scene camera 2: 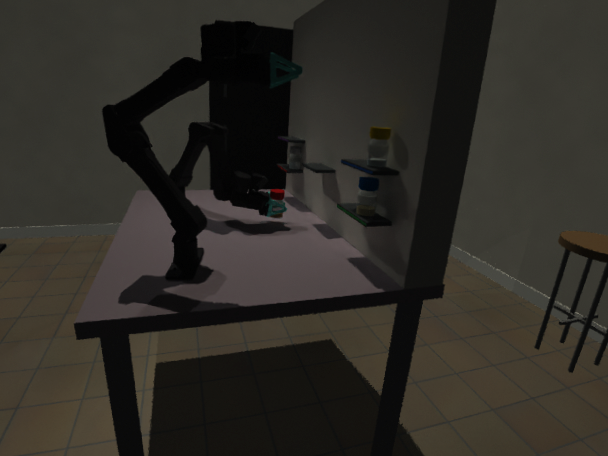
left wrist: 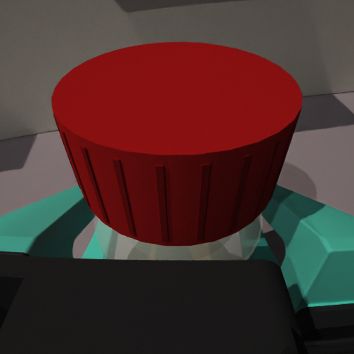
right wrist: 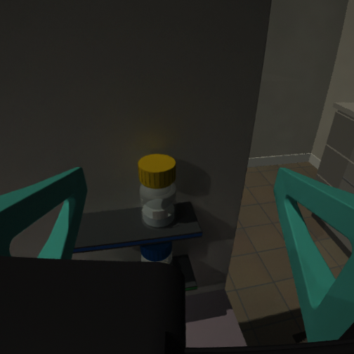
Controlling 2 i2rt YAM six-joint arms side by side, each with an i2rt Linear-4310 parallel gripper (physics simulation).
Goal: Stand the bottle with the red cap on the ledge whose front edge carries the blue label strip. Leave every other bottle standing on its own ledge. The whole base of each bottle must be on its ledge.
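Places are measured from the left arm's base along level axes (x left, y ahead, z down), in centimetres.
Pixels of known places: left gripper, fingertip midpoint: (scene camera 2: 285,207); right gripper, fingertip midpoint: (scene camera 2: 300,72); right arm's base at its link origin: (scene camera 2: 186,264).
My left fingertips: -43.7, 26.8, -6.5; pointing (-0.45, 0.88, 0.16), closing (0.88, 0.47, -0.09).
Behind a point stands the place of what it marks, as x, y, z.
The red-capped bottle (scene camera 2: 277,202) (left wrist: 177,145) is upright between the fingers of my left gripper (scene camera 2: 276,208) @[-43.7, 26.8, -6.5], which is shut on it above the table. The blue-strip ledge (scene camera 2: 354,165) @[-83.2, 21.0, -29.2] (right wrist: 110,231) is on the wall panel and carries the yellow-capped bottle (scene camera 2: 378,147) @[-90.6, 21.4, -35.1] (right wrist: 157,192), upright near one end. The blue-capped bottle (scene camera 2: 367,197) @[-89.5, 20.7, -21.4] (right wrist: 156,251) stands on the green-strip ledge (scene camera 2: 378,220) @[-93.2, 22.1, -15.6] (right wrist: 189,280) below. My right gripper (scene camera 2: 292,70) @[-79.3, 2.7, -51.9] (right wrist: 180,177) is open and empty, high in front of the panel and above the blue-strip ledge.
A pale bottle (scene camera 2: 295,156) @[-18.2, 49.8, -22.0] stands on the red-strip ledge (scene camera 2: 289,168), under a purple-strip ledge (scene camera 2: 292,139) @[-16.2, 49.0, -29.6]. A grey ledge (scene camera 2: 320,168) @[-52.3, 35.7, -22.6] is between these and the blue-strip ledge. The wall panel (scene camera 2: 370,70) @[-74.7, 32.7, -55.9] rises along the side of the table (scene camera 2: 280,270) @[-79.0, 0.0, 0.0]. A stool (scene camera 2: 590,245) stands at the right.
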